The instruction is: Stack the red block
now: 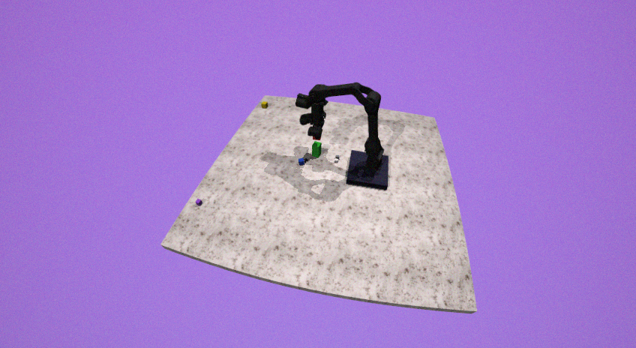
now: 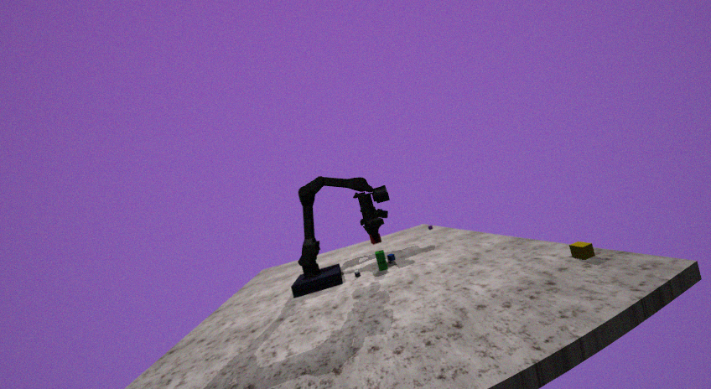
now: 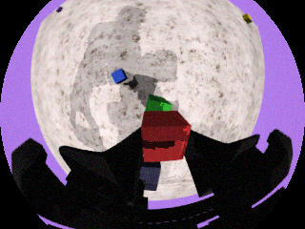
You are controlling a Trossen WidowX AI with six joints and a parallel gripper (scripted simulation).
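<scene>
Right now my gripper tip is 110 mm above the blue cube, 80 mm short of it and 70 mm to the right of it. From my gripper tip the other things lie so: yellow cube (490 mm to the right, 410 mm ahead, 110 mm below); then tiny dark cube (120 mm below, 110 mm behind, 20 mm to the left); then red block (10 mm above).
</scene>
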